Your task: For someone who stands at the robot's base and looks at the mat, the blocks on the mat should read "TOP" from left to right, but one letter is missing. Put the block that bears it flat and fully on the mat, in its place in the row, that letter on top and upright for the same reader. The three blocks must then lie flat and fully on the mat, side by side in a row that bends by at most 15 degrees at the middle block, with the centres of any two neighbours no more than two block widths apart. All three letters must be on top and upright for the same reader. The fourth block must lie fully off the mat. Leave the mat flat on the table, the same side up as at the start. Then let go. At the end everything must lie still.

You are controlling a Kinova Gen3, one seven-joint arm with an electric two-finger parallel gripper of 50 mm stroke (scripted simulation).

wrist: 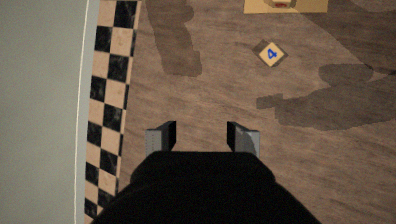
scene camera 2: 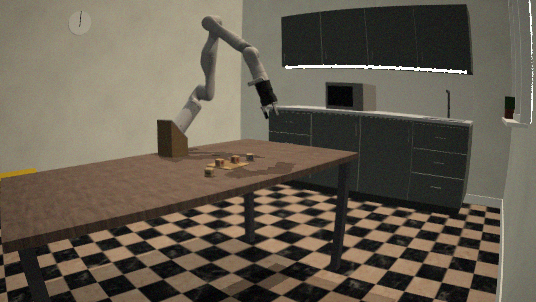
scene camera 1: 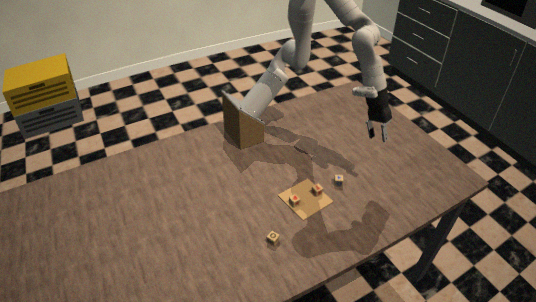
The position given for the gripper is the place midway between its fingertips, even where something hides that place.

Observation:
In view: the gripper (scene camera 1: 378,138) and a tan mat (scene camera 1: 309,205).
The gripper shows as well in the wrist view (wrist: 201,132).

